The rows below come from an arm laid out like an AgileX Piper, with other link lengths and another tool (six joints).
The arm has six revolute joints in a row. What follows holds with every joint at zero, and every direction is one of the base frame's.
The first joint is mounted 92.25 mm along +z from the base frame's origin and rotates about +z.
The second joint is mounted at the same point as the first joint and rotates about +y.
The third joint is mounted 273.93 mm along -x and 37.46 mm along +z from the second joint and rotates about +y.
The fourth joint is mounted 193.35 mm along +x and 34.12 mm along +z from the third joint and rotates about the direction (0.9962, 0, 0.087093).
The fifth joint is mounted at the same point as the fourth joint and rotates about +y.
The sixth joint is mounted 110.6 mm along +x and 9.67 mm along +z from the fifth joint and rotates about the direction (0.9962, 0, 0.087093).
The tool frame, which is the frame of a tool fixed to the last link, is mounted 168.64 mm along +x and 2 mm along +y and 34.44 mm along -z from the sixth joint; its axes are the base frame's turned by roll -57.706, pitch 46.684 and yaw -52.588 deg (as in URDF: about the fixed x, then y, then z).
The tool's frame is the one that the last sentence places.
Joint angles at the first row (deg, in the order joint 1, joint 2, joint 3, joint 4, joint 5, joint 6):
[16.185 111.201 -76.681 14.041 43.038 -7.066]
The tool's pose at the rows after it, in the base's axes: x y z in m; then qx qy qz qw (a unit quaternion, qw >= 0):
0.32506, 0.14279, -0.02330, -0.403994, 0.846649, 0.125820, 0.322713
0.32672, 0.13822, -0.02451, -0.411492, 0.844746, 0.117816, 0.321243
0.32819, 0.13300, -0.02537, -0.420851, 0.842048, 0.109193, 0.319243
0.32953, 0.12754, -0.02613, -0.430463, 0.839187, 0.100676, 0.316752
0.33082, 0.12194, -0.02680, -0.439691, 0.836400, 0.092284, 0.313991
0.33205, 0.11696, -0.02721, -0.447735, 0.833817, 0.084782, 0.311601
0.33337, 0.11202, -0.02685, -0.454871, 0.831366, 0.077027, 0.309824
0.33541, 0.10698, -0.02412, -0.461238, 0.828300, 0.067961, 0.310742
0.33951, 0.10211, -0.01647, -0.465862, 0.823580, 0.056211, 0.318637
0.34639, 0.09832, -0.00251, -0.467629, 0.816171, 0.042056, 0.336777
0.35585, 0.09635, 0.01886, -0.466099, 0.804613, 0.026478, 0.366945
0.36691, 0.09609, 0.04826, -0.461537, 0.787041, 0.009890, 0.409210
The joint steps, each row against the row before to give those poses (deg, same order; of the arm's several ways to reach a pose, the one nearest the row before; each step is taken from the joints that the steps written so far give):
[0.069 0.406 -0.053 -1.148 -0.300 0.278]
[0.066 0.095 -0.043 -1.394 -0.167 0.202]
[0.068 0.019 -0.021 -1.533 -0.083 0.081]
[0.039 0.016 -0.016 -1.522 -0.025 0.010]
[0.004 0.016 -0.006 -1.495 0.001 -0.001]
[0.001 -0.001 -0.001 -1.328 -0.001 0.007]
[0.000 -0.113 0.000 -1.351 0.038 0.134]
[0.000 -0.490 0.001 -1.466 0.067 0.306]
[0.000 -1.254 0.000 -1.633 -0.036 0.607]
[0.000 -2.187 0.001 -1.626 -0.347 0.863]
[0.000 -3.195 -0.002 -1.411 -0.797 0.947]
[0.000 -4.191 0.063 -1.138 -1.409 0.872]

